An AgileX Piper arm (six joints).
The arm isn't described. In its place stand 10 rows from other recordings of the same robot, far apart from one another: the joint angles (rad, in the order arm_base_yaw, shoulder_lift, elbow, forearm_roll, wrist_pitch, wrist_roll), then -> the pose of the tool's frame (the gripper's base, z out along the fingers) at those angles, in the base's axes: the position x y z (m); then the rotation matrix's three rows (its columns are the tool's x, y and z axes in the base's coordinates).
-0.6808 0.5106 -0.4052 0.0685 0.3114 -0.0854 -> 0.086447 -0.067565 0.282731; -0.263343 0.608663 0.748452; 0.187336 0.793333 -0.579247; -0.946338 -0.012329 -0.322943
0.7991 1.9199 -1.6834 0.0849 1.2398 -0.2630 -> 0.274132 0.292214 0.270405; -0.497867 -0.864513 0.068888; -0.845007 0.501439 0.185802; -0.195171 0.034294 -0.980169
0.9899 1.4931 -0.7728 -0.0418 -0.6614 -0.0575 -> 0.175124 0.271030 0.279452; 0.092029 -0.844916 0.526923; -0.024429 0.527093 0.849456; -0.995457 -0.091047 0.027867
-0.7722 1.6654 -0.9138 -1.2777 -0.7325 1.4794 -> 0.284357 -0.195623 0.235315; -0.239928 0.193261 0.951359; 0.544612 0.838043 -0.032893; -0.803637 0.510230 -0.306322
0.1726 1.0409 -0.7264 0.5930 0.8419 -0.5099 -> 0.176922 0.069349 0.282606; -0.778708 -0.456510 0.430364; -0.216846 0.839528 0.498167; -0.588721 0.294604 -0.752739
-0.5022 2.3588 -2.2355 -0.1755 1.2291 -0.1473 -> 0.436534 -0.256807 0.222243; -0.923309 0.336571 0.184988; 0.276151 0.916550 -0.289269; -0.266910 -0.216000 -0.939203
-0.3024 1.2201 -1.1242 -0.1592 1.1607 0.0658 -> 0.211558 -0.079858 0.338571; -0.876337 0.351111 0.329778; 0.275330 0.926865 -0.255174; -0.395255 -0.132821 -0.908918
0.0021 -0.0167 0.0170 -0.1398 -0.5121 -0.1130 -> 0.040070 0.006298 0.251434; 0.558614 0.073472 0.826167; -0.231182 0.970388 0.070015; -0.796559 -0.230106 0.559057
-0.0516 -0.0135 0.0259 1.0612 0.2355 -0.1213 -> 0.055407 0.015698 0.194747; -0.147218 -0.058233 0.987388; 0.792229 0.590743 0.152960; -0.592200 0.804756 -0.040834
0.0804 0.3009 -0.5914 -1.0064 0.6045 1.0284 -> 0.049858 -0.039823 0.358385; 0.069729 0.402768 0.912642; 0.105227 0.906795 -0.408227; -0.992001 0.124500 0.020848
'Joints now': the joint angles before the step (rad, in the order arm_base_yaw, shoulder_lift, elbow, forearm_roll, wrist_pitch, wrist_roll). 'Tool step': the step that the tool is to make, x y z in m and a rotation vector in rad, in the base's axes. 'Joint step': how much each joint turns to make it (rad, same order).
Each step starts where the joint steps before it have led.
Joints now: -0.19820 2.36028 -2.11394 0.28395 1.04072 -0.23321
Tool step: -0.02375 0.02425 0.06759 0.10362 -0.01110 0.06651
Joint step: 0.01896 -0.13637 -0.00559 0.10153 0.16052 -0.00449
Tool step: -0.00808 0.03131 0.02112 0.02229 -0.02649 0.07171
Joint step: 0.05678 -0.05500 0.02027 0.02946 0.01677 -0.00974
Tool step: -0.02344 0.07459 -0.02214 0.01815 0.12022 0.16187
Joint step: 0.15619 -0.05949 0.17961 0.01456 0.00322 -0.00594
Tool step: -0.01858 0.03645 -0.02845 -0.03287 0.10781 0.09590
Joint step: 0.08885 -0.00673 0.11339 -0.02455 0.00439 -0.00174
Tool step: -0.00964 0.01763 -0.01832 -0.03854 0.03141 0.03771
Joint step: 0.04990 -0.00002 0.06754 -0.03215 -0.03602 0.00719
